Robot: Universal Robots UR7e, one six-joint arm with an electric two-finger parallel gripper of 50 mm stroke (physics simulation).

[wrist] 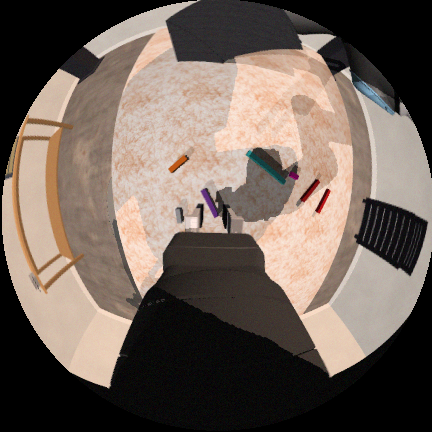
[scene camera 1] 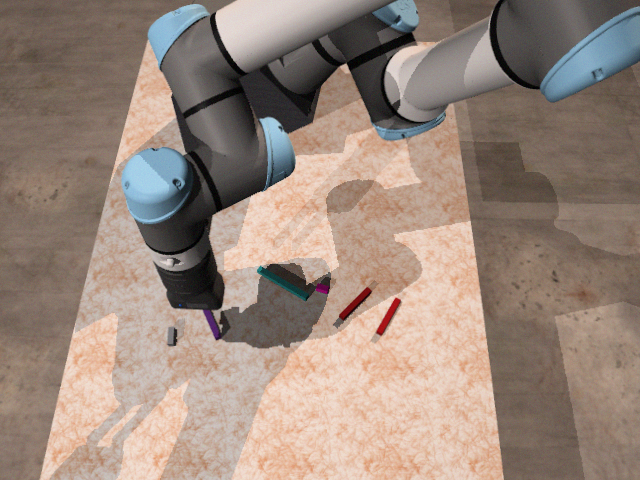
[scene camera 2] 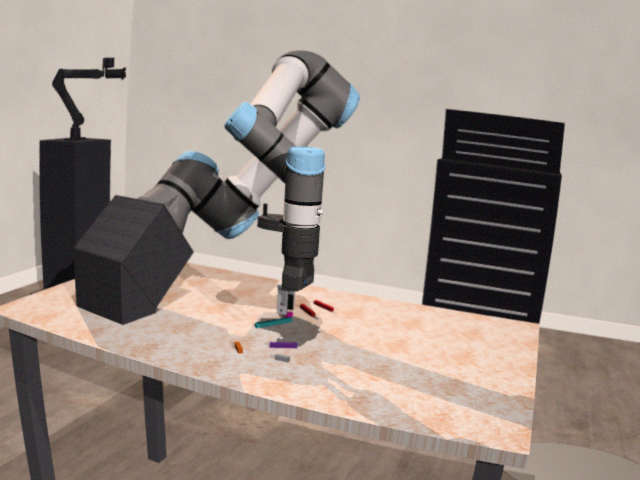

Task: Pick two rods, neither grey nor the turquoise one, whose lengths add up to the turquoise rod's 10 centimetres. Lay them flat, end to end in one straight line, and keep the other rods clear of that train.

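Pixels of known places: gripper, fingertip midpoint: (wrist: 212, 211) (scene camera 1: 207, 300) (scene camera 2: 285, 311); arm's base at its link origin: (scene camera 1: 289, 54) (scene camera 2: 154, 223).
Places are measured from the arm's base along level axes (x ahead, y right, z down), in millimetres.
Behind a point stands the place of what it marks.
Note:
My gripper (scene camera 2: 285, 312) @[x 427, y 104, z 116 mm] (wrist: 212, 211) @[x 427, y 104, z 116 mm] is partly open and empty, pointing down above the table near the purple rod; its fingers are hidden in scene camera 1. The purple rod (scene camera 1: 212, 326) @[x 437, y 105, z 187 mm] (scene camera 2: 283, 345) @[x 431, y 113, z 190 mm] (wrist: 208, 201) @[x 425, y 110, z 187 mm] lies flat. The turquoise rod (scene camera 1: 283, 283) @[x 354, y -5, z 186 mm] (scene camera 2: 273, 322) @[x 353, y 4, z 189 mm] (wrist: 266, 167) @[x 352, y -1, z 187 mm] lies slanted, with the short magenta rod (scene camera 1: 322, 288) @[x 361, y -70, z 187 mm] (wrist: 294, 176) @[x 361, y -70, z 187 mm] near one end. Two red rods (scene camera 1: 355, 303) @[x 387, y -126, z 186 mm] (scene camera 1: 388, 316) @[x 409, y -180, z 187 mm] (scene camera 2: 307, 310) @[x 388, y -118, z 189 mm] (scene camera 2: 323, 305) @[x 408, y -175, z 189 mm] (wrist: 310, 191) @[x 389, y -124, z 187 mm] (wrist: 323, 201) @[x 408, y -178, z 187 mm] lie apart beyond it. An orange rod (scene camera 2: 238, 347) @[x 359, y 182, z 187 mm] (wrist: 178, 164) @[x 356, y 169, z 187 mm] lies apart, hidden in scene camera 1. No rods lie end to end in line.
The small grey rod (scene camera 1: 171, 335) @[x 456, y 170, z 186 mm] (scene camera 2: 281, 357) @[x 456, y 175, z 189 mm] (wrist: 179, 215) @[x 455, y 168, z 187 mm] lies beside the purple rod. The arm's dark base block (scene camera 2: 124, 263) @[x 65, y 198, z 51 mm] (wrist: 230, 35) @[x 79, y 88, z 100 mm] stands on the table (scene camera 1: 361, 403) @[x 553, y -136, z 197 mm]. A black drawer cabinet (scene camera 2: 491, 232) stands behind the table. The arm's shadow covers the turquoise rod.

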